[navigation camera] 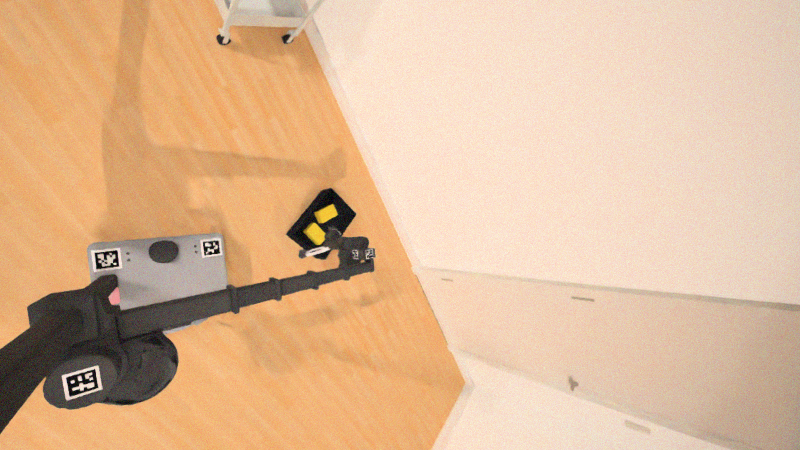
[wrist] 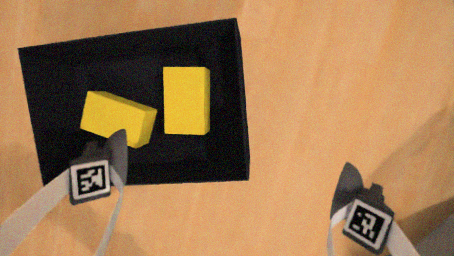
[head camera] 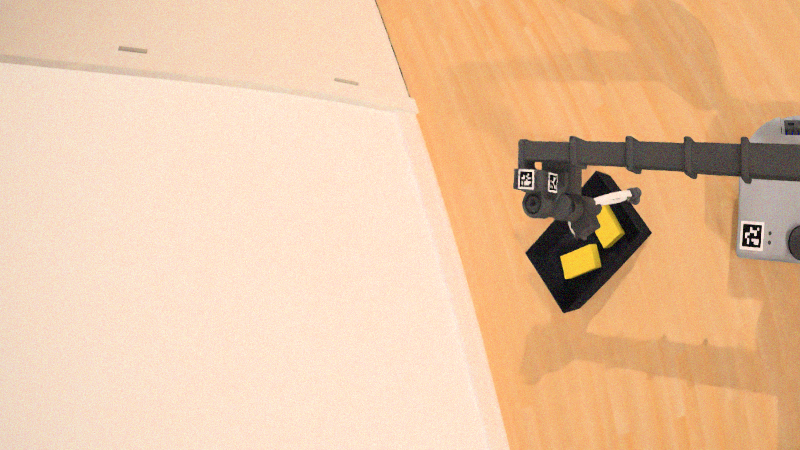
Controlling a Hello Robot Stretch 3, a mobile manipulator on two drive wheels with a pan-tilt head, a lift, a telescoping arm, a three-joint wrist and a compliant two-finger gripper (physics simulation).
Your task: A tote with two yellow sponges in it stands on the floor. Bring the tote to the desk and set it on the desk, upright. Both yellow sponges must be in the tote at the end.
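Pixels of known places: gripper, fingertip midpoint: (navigation camera: 315, 241) (wrist: 231, 165) (head camera: 610, 214); robot's base, origin of the base link: (navigation camera: 163, 250).
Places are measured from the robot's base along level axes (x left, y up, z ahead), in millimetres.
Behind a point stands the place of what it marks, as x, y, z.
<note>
The black tote (head camera: 567, 296) {-690, 32, 193} (navigation camera: 330, 195) {-689, 37, 195} (wrist: 237, 100) {-534, 3, -50} stands upright on the wooden floor. One yellow sponge (head camera: 579, 261) {-656, 48, 98} (navigation camera: 326, 213) {-651, 49, 101} (wrist: 112, 114) {-666, 48, 93} lies tilted inside it. The other yellow sponge (head camera: 610, 228) {-566, 48, 9} (navigation camera: 314, 233) {-576, 49, 4} (wrist: 186, 100) {-589, 48, -2} lies beside it in the tote, in line with the short walls. My gripper (head camera: 606, 215) {-496, 218, -22} (wrist: 231, 165) {-496, 218, -22} is open and holds nothing. In the wrist view its left finger overlaps the tote's near side and the tilted sponge's edge. Its right finger shows over the floor, right of the tote. The desk does not show.
A pale wall (head camera: 223, 251) {-1122, 764, 115} (navigation camera: 559, 139) {-1035, 1026, 289} rises close beside the tote. My extended arm (head camera: 660, 153) {-260, 566, -106} (navigation camera: 251, 296) {-149, 568, -105} reaches over the floor from my grey base (head camera: 761, 195) {-110, 160, -88} (navigation camera: 190, 279) {-61, 160, -100}. A white cart (navigation camera: 268, 22) {-384, 158, 910} on black casters stands near the wall, at the top of the navigation view.
</note>
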